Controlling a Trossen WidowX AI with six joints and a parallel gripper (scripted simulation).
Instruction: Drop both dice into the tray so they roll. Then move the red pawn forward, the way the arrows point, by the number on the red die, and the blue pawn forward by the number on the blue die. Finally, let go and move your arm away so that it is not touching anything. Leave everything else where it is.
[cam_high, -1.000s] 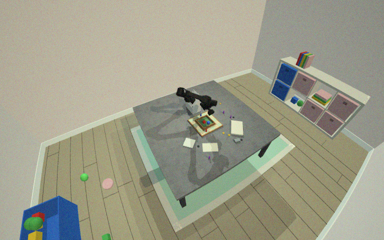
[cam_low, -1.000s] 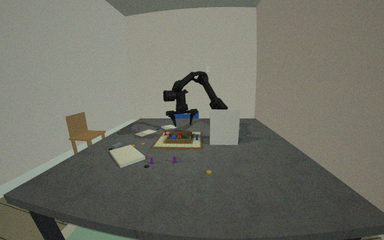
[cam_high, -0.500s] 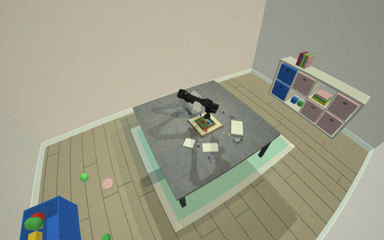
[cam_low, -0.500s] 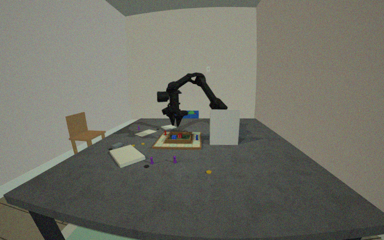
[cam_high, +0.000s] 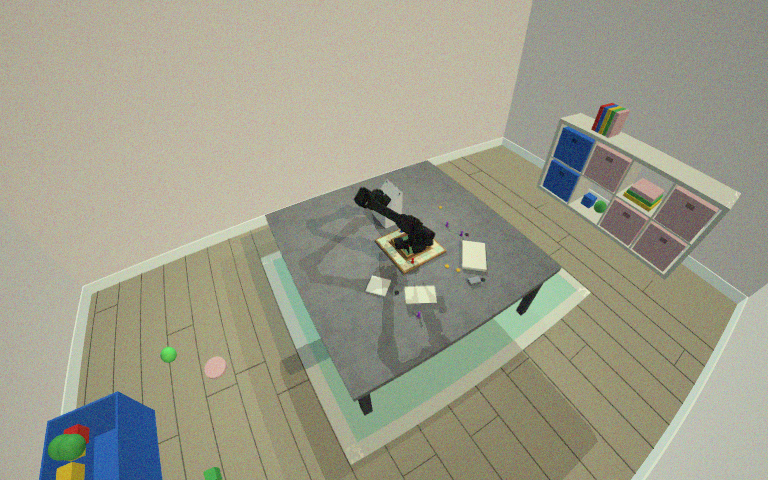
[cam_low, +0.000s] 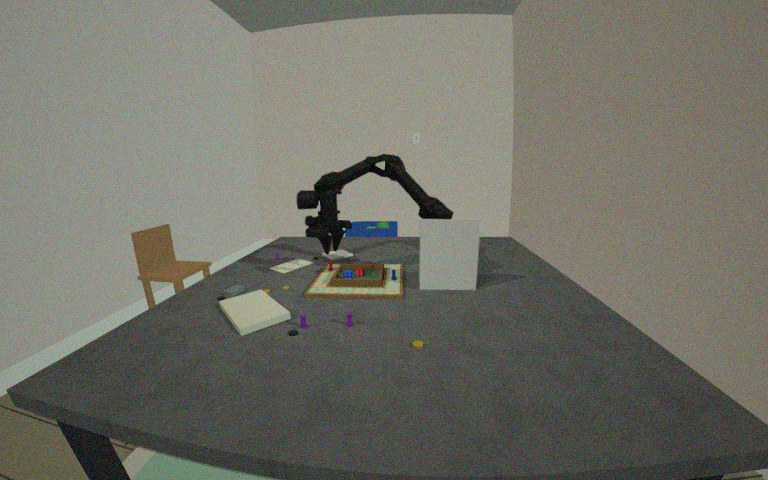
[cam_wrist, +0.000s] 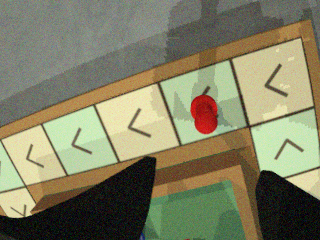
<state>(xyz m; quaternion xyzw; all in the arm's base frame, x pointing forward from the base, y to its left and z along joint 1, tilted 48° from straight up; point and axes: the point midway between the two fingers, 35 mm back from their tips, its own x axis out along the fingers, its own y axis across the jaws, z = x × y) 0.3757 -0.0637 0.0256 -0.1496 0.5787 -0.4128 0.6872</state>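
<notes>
My gripper tip is 1 cm short of the red pawn and 5 cm above it. Also, from my gripper tip: green tray 11 cm behind, 6 cm to the left, 7 cm below; blue pawn 22 cm behind, 8 cm to the left, 5 cm below; flat white box 14 cm ahead, 32 cm to the left, 7 cm below.
</notes>
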